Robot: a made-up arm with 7 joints.
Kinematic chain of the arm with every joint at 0, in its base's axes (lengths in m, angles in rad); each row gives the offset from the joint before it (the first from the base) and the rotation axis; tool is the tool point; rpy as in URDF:
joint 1: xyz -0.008 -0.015 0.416 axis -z
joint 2: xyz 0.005 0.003 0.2 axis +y
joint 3: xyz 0 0.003 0.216 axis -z
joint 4: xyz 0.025 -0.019 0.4 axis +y
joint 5: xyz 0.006 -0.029 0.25 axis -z
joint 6: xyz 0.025 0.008 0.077 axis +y
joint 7: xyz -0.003 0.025 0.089 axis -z
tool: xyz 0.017 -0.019 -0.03 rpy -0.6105 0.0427 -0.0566
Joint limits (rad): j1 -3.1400..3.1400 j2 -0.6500..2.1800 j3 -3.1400..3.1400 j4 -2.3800..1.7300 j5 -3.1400..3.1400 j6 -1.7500..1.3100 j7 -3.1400..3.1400
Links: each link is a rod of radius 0.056 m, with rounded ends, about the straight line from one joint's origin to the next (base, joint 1, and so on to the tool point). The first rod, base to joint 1, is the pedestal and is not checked.
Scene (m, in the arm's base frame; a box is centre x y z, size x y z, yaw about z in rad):
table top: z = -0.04
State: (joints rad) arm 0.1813 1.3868 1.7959 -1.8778 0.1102 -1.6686 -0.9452
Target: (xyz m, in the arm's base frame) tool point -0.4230 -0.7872 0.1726
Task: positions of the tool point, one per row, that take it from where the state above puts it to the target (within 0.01 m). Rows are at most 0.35 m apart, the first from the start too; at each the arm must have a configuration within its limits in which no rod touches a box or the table.
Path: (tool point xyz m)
1: 0.6473 0.0132 0.6005
2: 0.6903 -0.2203 0.5424
3: 0.6309 -0.4770 0.4751
4: 0.4607 -0.7059 0.4007
5: 0.1978 -0.8555 0.3226
6: -0.1158 -0.8874 0.2450
7: -0.4230 -0.7872 0.1726

